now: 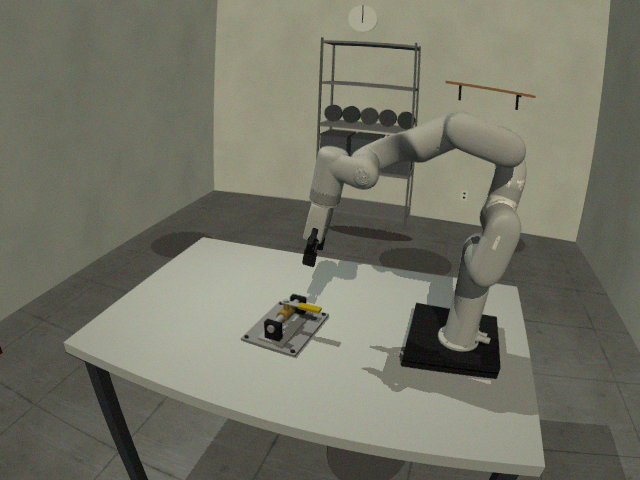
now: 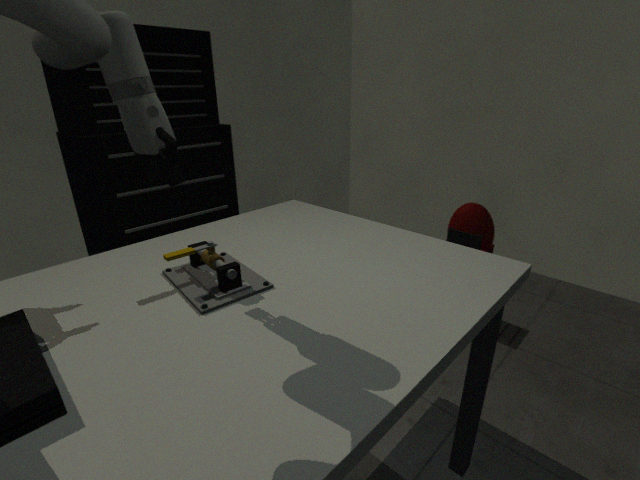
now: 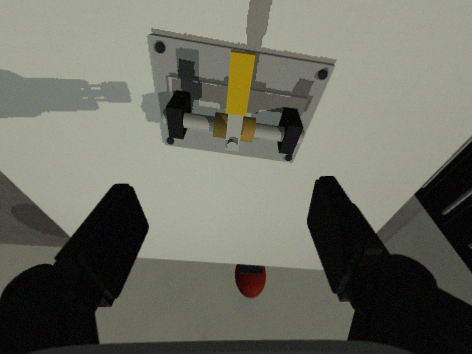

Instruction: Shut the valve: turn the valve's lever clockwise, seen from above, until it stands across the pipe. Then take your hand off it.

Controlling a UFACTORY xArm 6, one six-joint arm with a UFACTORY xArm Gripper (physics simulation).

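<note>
The valve's yellow lever (image 1: 309,307) (image 2: 178,253) (image 3: 240,83) stands across the pipe (image 1: 281,318) (image 3: 196,122), roughly at right angles to it. The pipe, with its brass valve body (image 2: 210,257) (image 3: 248,129), runs between two black blocks on a grey plate (image 1: 253,335) (image 2: 199,303) (image 3: 210,52) on the table. My gripper (image 1: 309,262) (image 2: 173,180) (image 3: 225,202) is wide open with nothing between its fingers. It hangs well above the table, clear of the lever and the valve, and touches neither.
The white table (image 1: 196,372) (image 2: 320,248) (image 3: 200,210) carries the valve plate and the arm's black base (image 1: 413,356) (image 2: 31,382). A metal shelf unit (image 1: 320,87) and a black drawer cabinet (image 2: 222,165) stand beyond the table. A red object (image 2: 471,219) (image 3: 251,285) is past the table's far edge.
</note>
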